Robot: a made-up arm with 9 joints. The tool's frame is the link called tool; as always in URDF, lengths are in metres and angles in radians. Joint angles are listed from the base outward.
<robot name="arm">
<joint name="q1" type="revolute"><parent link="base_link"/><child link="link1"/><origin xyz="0 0 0.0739" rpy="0 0 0"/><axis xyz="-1 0 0"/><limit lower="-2.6" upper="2.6"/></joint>
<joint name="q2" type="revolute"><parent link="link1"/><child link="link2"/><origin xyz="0.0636 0.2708 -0.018" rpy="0 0 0"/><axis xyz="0 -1 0"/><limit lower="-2.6" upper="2.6"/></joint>
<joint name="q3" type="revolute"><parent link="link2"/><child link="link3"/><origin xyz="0.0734 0.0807 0.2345" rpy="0 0 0"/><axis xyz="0 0 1"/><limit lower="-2.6" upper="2.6"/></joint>
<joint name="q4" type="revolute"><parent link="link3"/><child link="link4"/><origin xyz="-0.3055 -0.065 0.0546" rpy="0 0 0"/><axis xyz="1 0 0"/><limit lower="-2.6" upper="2.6"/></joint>
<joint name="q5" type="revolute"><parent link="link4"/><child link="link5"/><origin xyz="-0.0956 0.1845 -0.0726" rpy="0 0 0"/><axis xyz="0 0 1"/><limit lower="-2.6" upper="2.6"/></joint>
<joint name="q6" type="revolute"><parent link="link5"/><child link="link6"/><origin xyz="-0.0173 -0.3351 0.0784" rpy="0 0 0"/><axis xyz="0 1 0"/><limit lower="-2.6" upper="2.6"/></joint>
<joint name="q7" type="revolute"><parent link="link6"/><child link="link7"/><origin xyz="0.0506 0.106 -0.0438" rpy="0 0 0"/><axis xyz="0 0 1"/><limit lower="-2.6" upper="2.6"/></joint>
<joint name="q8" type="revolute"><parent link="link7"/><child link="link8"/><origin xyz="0.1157 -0.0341 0.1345" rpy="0 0 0"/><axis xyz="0 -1 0"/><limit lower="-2.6" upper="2.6"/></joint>
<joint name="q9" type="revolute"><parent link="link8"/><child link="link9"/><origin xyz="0.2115 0.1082 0.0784" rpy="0 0 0"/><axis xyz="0 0 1"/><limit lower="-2.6" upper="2.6"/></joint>
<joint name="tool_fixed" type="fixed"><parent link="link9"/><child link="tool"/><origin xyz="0.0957 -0.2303 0.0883" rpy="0 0 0"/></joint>
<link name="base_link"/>
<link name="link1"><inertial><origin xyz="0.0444 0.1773 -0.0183"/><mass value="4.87"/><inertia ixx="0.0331" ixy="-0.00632" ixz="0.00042" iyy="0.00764" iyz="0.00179" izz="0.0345"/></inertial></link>
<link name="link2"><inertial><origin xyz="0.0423 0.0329 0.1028"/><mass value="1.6"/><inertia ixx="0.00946" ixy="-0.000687" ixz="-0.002" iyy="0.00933" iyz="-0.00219" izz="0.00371"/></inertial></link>
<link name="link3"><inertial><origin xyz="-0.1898 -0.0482 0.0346"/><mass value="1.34"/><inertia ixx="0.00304" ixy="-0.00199" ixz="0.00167" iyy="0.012" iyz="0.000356" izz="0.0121"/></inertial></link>
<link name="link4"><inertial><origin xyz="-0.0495 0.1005 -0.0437"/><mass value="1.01"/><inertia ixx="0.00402" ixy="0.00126" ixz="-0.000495" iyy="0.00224" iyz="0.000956" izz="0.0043"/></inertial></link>
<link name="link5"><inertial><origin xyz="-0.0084 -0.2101 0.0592"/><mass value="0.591"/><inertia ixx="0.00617" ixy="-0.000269" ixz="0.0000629" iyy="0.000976" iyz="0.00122" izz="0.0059"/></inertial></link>
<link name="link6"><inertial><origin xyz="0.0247 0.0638 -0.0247"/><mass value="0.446"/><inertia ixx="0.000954" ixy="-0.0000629" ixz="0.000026" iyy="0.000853" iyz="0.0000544" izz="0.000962"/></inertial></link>
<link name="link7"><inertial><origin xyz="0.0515 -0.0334 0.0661"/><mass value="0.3"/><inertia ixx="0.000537" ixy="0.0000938" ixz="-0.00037" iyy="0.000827" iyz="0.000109" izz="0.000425"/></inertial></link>
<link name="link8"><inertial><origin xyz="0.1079 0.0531 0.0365"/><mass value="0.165"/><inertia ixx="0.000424" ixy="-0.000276" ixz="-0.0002" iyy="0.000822" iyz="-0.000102" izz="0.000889"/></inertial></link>
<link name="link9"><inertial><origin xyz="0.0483 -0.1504 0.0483"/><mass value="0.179"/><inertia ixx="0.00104" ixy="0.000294" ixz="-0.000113" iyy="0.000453" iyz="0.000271" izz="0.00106"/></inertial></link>
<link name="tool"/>
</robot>
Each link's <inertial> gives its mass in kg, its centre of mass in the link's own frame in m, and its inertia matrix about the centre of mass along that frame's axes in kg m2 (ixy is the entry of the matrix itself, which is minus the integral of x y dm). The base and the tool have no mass. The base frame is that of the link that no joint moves.
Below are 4 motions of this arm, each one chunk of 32 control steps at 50 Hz.
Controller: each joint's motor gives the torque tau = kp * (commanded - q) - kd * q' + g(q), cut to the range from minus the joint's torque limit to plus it. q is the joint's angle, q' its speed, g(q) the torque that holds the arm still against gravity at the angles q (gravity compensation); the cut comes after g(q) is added. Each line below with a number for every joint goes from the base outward.
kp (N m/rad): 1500 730 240 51 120 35 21 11 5.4
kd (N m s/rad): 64 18 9.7 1.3 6.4 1.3 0.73 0.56 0.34
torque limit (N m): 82 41 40 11 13 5.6 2.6 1.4 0.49
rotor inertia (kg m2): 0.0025 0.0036 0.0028 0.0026 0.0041 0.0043 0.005 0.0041 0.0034
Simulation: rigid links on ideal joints. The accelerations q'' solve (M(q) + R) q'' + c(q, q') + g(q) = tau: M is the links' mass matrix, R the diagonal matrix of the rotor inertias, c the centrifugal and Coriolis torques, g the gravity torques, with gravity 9.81 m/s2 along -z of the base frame. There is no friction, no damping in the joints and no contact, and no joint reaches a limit. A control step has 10 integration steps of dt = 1/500 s. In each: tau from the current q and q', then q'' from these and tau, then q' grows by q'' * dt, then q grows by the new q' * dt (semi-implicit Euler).
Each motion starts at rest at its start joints. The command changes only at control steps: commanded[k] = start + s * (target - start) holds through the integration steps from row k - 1 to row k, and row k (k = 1, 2, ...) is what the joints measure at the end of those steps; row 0 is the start. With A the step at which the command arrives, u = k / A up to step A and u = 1 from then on. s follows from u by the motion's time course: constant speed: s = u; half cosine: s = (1 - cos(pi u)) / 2; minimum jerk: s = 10 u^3 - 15 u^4 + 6 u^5; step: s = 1 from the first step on.
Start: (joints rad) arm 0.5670 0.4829 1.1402 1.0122 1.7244 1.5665 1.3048 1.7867 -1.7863
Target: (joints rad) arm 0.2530 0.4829 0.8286 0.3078 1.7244 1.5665 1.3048 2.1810 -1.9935
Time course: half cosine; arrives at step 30
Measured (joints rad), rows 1 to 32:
1: 0.5667 0.4828 1.1400 1.0117 1.7244 1.5664 1.3049 1.7869 -1.7864
2: 0.5657 0.4824 1.1390 1.0098 1.7243 1.5659 1.3052 1.7880 -1.7868
3: 0.5635 0.4818 1.1372 1.0057 1.7242 1.5652 1.3056 1.7906 -1.7880
4: 0.5598 0.4811 1.1341 0.9987 1.7240 1.5644 1.3062 1.7950 -1.7902
5: 0.5546 0.4805 1.1297 0.9884 1.7238 1.5634 1.3068 1.8013 -1.7938
6: 0.5479 0.4800 1.1239 0.9744 1.7237 1.5625 1.3073 1.8093 -1.7986
7: 0.5397 0.4797 1.1165 0.9563 1.7237 1.5618 1.3077 1.8191 -1.8045
8: 0.5302 0.4796 1.1075 0.9341 1.7238 1.5612 1.3080 1.8302 -1.8114
9: 0.5193 0.4798 1.0969 0.9078 1.7240 1.5609 1.3080 1.8427 -1.8189
10: 0.5073 0.4802 1.0849 0.8777 1.7243 1.5610 1.3078 1.8564 -1.8269
11: 0.4942 0.4808 1.0716 0.8442 1.7247 1.5613 1.3074 1.8711 -1.8350
12: 0.4803 0.4815 1.0572 0.8078 1.7253 1.5620 1.3069 1.8867 -1.8433
13: 0.4657 0.4823 1.0418 0.7692 1.7258 1.5629 1.3062 1.9033 -1.8516
14: 0.4505 0.4832 1.0257 0.7290 1.7264 1.5639 1.3055 1.9206 -1.8598
15: 0.4349 0.4839 1.0092 0.6881 1.7268 1.5650 1.3048 1.9387 -1.8680
16: 0.4190 0.4846 0.9924 0.6471 1.7272 1.5662 1.3041 1.9575 -1.8763
17: 0.4031 0.4851 0.9756 0.6067 1.7274 1.5672 1.3036 1.9769 -1.8846
18: 0.3872 0.4854 0.9590 0.5675 1.7275 1.5681 1.3031 1.9966 -1.8931
19: 0.3716 0.4856 0.9428 0.5301 1.7275 1.5689 1.3029 2.0165 -1.9017
20: 0.3563 0.4856 0.9273 0.4949 1.7273 1.5695 1.3027 2.0364 -1.9105
21: 0.3416 0.4855 0.9125 0.4622 1.7269 1.5698 1.3027 2.0560 -1.9194
22: 0.3276 0.4853 0.8985 0.4323 1.7265 1.5700 1.3027 2.0749 -1.9284
23: 0.3145 0.4850 0.8856 0.4052 1.7261 1.5700 1.3028 2.0930 -1.9372
24: 0.3024 0.4847 0.8738 0.3812 1.7256 1.5699 1.3030 2.1099 -1.9459
25: 0.2915 0.4844 0.8632 0.3602 1.7251 1.5698 1.3032 2.1254 -1.9541
26: 0.2818 0.4842 0.8539 0.3424 1.7246 1.5696 1.3033 2.1392 -1.9618
27: 0.2736 0.4840 0.8460 0.3277 1.7242 1.5694 1.3035 2.1513 -1.9687
28: 0.2669 0.4838 0.8396 0.3164 1.7238 1.5693 1.3036 2.1613 -1.9747
29: 0.2617 0.4837 0.8348 0.3084 1.7235 1.5692 1.3036 2.1692 -1.9796
30: 0.2582 0.4836 0.8315 0.3039 1.7232 1.5691 1.3037 2.1750 -1.9834
31: 0.2561 0.4835 0.8297 0.3024 1.7231 1.5690 1.3037 2.1787 -1.9861
32: 0.2549 0.4834 0.8288 0.3030 1.7232 1.5686 1.3039 2.1806 -1.9880

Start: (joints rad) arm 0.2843 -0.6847 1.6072 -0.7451 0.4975 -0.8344 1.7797 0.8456 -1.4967
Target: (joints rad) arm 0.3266 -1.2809 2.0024 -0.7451 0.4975 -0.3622 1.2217 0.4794 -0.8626
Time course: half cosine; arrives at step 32
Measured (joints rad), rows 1 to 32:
1: 0.2843 -0.6852 1.6070 -0.7451 0.4975 -0.8341 1.7793 0.8453 -1.4963
2: 0.2843 -0.6871 1.6068 -0.7451 0.4976 -0.8328 1.7773 0.8441 -1.4947
3: 0.2844 -0.6913 1.6068 -0.7447 0.4977 -0.8296 1.7728 0.8413 -1.4908
4: 0.2847 -0.6981 1.6080 -0.7442 0.4977 -0.8239 1.7652 0.8367 -1.4841
5: 0.2851 -0.7078 1.6110 -0.7436 0.4977 -0.8158 1.7547 0.8304 -1.4745
6: 0.2859 -0.7203 1.6161 -0.7431 0.4977 -0.8056 1.7417 0.8227 -1.4621
7: 0.2868 -0.7357 1.6238 -0.7428 0.4976 -0.7934 1.7268 0.8139 -1.4472
8: 0.2879 -0.7537 1.6339 -0.7426 0.4975 -0.7797 1.7102 0.8041 -1.4305
9: 0.2892 -0.7741 1.6465 -0.7425 0.4974 -0.7646 1.6921 0.7935 -1.4121
10: 0.2907 -0.7967 1.6611 -0.7424 0.4973 -0.7483 1.6728 0.7821 -1.3924
11: 0.2923 -0.8211 1.6776 -0.7422 0.4971 -0.7309 1.6522 0.7699 -1.3715
12: 0.2941 -0.8472 1.6955 -0.7420 0.4969 -0.7125 1.6304 0.7570 -1.3496
13: 0.2959 -0.8745 1.7145 -0.7417 0.4966 -0.6931 1.6073 0.7434 -1.3267
14: 0.2979 -0.9028 1.7343 -0.7415 0.4963 -0.6728 1.5832 0.7291 -1.3026
15: 0.2999 -0.9318 1.7546 -0.7413 0.4961 -0.6518 1.5582 0.7141 -1.2775
16: 0.3020 -0.9613 1.7753 -0.7412 0.4958 -0.6300 1.5324 0.6986 -1.2514
17: 0.3042 -0.9910 1.7960 -0.7412 0.4955 -0.6078 1.5060 0.6826 -1.2243
18: 0.3063 -1.0205 1.8166 -0.7413 0.4953 -0.5853 1.4795 0.6662 -1.1966
19: 0.3084 -1.0497 1.8370 -0.7416 0.4951 -0.5628 1.4530 0.6496 -1.1684
20: 0.3105 -1.0782 1.8570 -0.7419 0.4949 -0.5405 1.4268 0.6330 -1.1400
21: 0.3126 -1.1058 1.8764 -0.7424 0.4947 -0.5186 1.4013 0.6165 -1.1118
22: 0.3146 -1.1323 1.8951 -0.7429 0.4945 -0.4974 1.3768 0.6004 -1.0842
23: 0.3165 -1.1573 1.9129 -0.7436 0.4944 -0.4771 1.3534 0.5847 -1.0574
24: 0.3183 -1.1807 1.9297 -0.7443 0.4943 -0.4579 1.3314 0.5697 -1.0317
25: 0.3199 -1.2022 1.9452 -0.7451 0.4942 -0.4400 1.3111 0.5555 -1.0075
26: 0.3215 -1.2216 1.9594 -0.7460 0.4941 -0.4236 1.2926 0.5422 -0.9848
27: 0.3228 -1.2387 1.9721 -0.7468 0.4941 -0.4088 1.2761 0.5300 -0.9641
28: 0.3240 -1.2533 1.9832 -0.7477 0.4941 -0.3958 1.2617 0.5190 -0.9454
29: 0.3251 -1.2653 1.9926 -0.7485 0.4941 -0.3847 1.2497 0.5094 -0.9290
30: 0.3259 -1.2746 2.0002 -0.7492 0.4941 -0.3756 1.2400 0.5011 -0.9149
31: 0.3265 -1.2810 2.0060 -0.7499 0.4942 -0.3688 1.2328 0.4944 -0.9033
32: 0.3269 -1.2846 2.0098 -0.7505 0.4942 -0.3641 1.2283 0.4894 -0.8944

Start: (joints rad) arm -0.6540 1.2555 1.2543 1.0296 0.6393 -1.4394 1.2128 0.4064 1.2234
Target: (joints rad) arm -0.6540 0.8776 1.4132 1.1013 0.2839 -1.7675 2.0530 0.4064 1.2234
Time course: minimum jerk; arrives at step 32
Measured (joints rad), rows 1 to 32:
1: -0.6540 1.2555 1.2543 1.0296 0.6393 -1.4394 1.2128 0.4064 1.2234
2: -0.6540 1.2552 1.2542 1.0294 0.6392 -1.4394 1.2132 0.4065 1.2231
3: -0.6539 1.2542 1.2540 1.0291 0.6387 -1.4396 1.2146 0.4065 1.2224
4: -0.6538 1.2523 1.2539 1.0287 0.6376 -1.4403 1.2178 0.4063 1.2210
5: -0.6537 1.2488 1.2540 1.0282 0.6355 -1.4418 1.2239 0.4058 1.2192
6: -0.6536 1.2436 1.2547 1.0280 0.6320 -1.4446 1.2337 0.4048 1.2170
7: -0.6535 1.2363 1.2561 1.0282 0.6270 -1.4492 1.2480 0.4033 1.2149
8: -0.6534 1.2268 1.2585 1.0292 0.6202 -1.4558 1.2671 0.4015 1.2131
9: -0.6533 1.2151 1.2621 1.0309 0.6115 -1.4646 1.2912 0.3999 1.2118
10: -0.6533 1.2011 1.2669 1.0336 0.6008 -1.4757 1.3202 0.3987 1.2111
11: -0.6533 1.1851 1.2729 1.0371 0.5883 -1.4889 1.3538 0.3984 1.2110
12: -0.6534 1.1673 1.2801 1.0414 0.5741 -1.5041 1.3917 0.3993 1.2115
13: -0.6535 1.1479 1.2883 1.0462 0.5584 -1.5209 1.4332 0.4013 1.2125
14: -0.6536 1.1272 1.2974 1.0514 0.5413 -1.5390 1.4778 0.4043 1.2139
15: -0.6537 1.1055 1.3073 1.0567 0.5231 -1.5580 1.5249 0.4080 1.2156
16: -0.6539 1.0832 1.3176 1.0619 0.5041 -1.5775 1.5736 0.4118 1.2175
17: -0.6540 1.0607 1.3282 1.0670 0.4844 -1.5972 1.6232 0.4153 1.2195
18: -0.6541 1.0383 1.3388 1.0719 0.4644 -1.6168 1.6730 0.4181 1.2216
19: -0.6542 1.0164 1.3494 1.0765 0.4443 -1.6361 1.7220 0.4199 1.2238
20: -0.6543 0.9952 1.3596 1.0809 0.4244 -1.6549 1.7696 0.4204 1.2258
21: -0.6544 0.9752 1.3693 1.0850 0.4051 -1.6728 1.8150 0.4197 1.2277
22: -0.6545 0.9565 1.3784 1.0888 0.3866 -1.6898 1.8576 0.4180 1.2294
23: -0.6545 0.9395 1.3868 1.0924 0.3692 -1.7056 1.8966 0.4154 1.2309
24: -0.6545 0.9244 1.3944 1.0956 0.3532 -1.7199 1.9318 0.4122 1.2321
25: -0.6546 0.9112 1.4010 1.0984 0.3388 -1.7327 1.9626 0.4087 1.2331
26: -0.6546 0.9003 1.4066 1.1007 0.3261 -1.7437 1.9888 0.4052 1.2338
27: -0.6546 0.8915 1.4112 1.1026 0.3152 -1.7528 2.0103 0.4020 1.2342
28: -0.6546 0.8848 1.4148 1.1039 0.3063 -1.7599 2.0271 0.3994 1.2344
29: -0.6545 0.8801 1.4173 1.1046 0.2992 -1.7651 2.0395 0.3974 1.2343
30: -0.6545 0.8773 1.4187 1.1049 0.2939 -1.7686 2.0477 0.3962 1.2339
31: -0.6544 0.8760 1.4192 1.1047 0.2902 -1.7704 2.0524 0.3959 1.2332
32: -0.6544 0.8758 1.4188 1.1042 0.2878 -1.7709 2.0543 0.3964 1.2322

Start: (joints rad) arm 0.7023 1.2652 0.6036 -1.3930 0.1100 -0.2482 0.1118 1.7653 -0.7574
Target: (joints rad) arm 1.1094 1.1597 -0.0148 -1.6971 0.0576 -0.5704 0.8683 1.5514 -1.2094
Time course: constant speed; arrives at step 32
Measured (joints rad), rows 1 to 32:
1: 0.7066 1.2617 0.6001 -1.3953 0.1091 -0.2500 0.1182 1.7650 -0.7609
2: 0.7141 1.2570 0.5926 -1.4001 0.1088 -0.2548 0.1327 1.7646 -0.7683
3: 0.7238 1.2526 0.5811 -1.4074 0.1089 -0.2620 0.1529 1.7638 -0.7789
4: 0.7347 1.2491 0.5659 -1.4168 0.1088 -0.2708 0.1760 1.7616 -0.7918
5: 0.7464 1.2464 0.5477 -1.4277 0.1080 -0.2808 0.2001 1.7575 -0.8055
6: 0.7586 1.2443 0.5273 -1.4392 0.1066 -0.2916 0.2245 1.7511 -0.8189
7: 0.7711 1.2423 0.5054 -1.4507 0.1046 -0.3029 0.2487 1.7429 -0.8316
8: 0.7838 1.2403 0.4830 -1.4617 0.1022 -0.3142 0.2727 1.7334 -0.8433
9: 0.7965 1.2380 0.4606 -1.4721 0.0997 -0.3254 0.2965 1.7233 -0.8544
10: 0.8093 1.2353 0.4387 -1.4820 0.0973 -0.3362 0.3201 1.7133 -0.8652
11: 0.8220 1.2323 0.4176 -1.4914 0.0951 -0.3466 0.3438 1.7039 -0.8762
12: 0.8347 1.2290 0.3973 -1.5006 0.0932 -0.3567 0.3673 1.6953 -0.8878
13: 0.8474 1.2256 0.3777 -1.5098 0.0915 -0.3666 0.3909 1.6875 -0.9002
14: 0.8601 1.2220 0.3587 -1.5190 0.0900 -0.3763 0.4145 1.6806 -0.9134
15: 0.8727 1.2184 0.3399 -1.5283 0.0886 -0.3860 0.4381 1.6743 -0.9272
16: 0.8854 1.2148 0.3213 -1.5377 0.0872 -0.3958 0.4617 1.6683 -0.9417
17: 0.8981 1.2113 0.3027 -1.5471 0.0858 -0.4057 0.4853 1.6626 -0.9565
18: 0.9108 1.2079 0.2840 -1.5567 0.0843 -0.4156 0.5089 1.6568 -0.9714
19: 0.9235 1.2046 0.2650 -1.5662 0.0828 -0.4257 0.5326 1.6508 -0.9863
20: 0.9363 1.2013 0.2459 -1.5758 0.0811 -0.4358 0.5562 1.6447 -1.0011
21: 0.9490 1.1981 0.2266 -1.5854 0.0795 -0.4460 0.5798 1.6383 -1.0157
22: 0.9617 1.1948 0.2072 -1.5949 0.0778 -0.4562 0.6035 1.6318 -1.0301
23: 0.9745 1.1916 0.1878 -1.6044 0.0761 -0.4663 0.6271 1.6250 -1.0443
24: 0.9872 1.1883 0.1683 -1.6140 0.0744 -0.4764 0.6507 1.6182 -1.0584
25: 0.9999 1.1851 0.1488 -1.6235 0.0727 -0.4865 0.6744 1.6113 -1.0723
26: 1.0126 1.1818 0.1293 -1.6330 0.0710 -0.4966 0.6980 1.6044 -1.0862
27: 1.0254 1.1785 0.1099 -1.6425 0.0694 -0.5066 0.7216 1.5976 -1.1001
28: 1.0381 1.1752 0.0905 -1.6521 0.0677 -0.5167 0.7452 1.5908 -1.1141
29: 1.0508 1.1719 0.0711 -1.6616 0.0661 -0.5267 0.7689 1.5840 -1.1281
30: 1.0635 1.1686 0.0518 -1.6711 0.0645 -0.5368 0.7925 1.5773 -1.1421
31: 1.0762 1.1652 0.0325 -1.6806 0.0628 -0.5468 0.8161 1.5707 -1.1562
32: 1.0889 1.1619 0.0132 -1.6901 0.0612 -0.5569 0.8398 1.5640 -1.1703

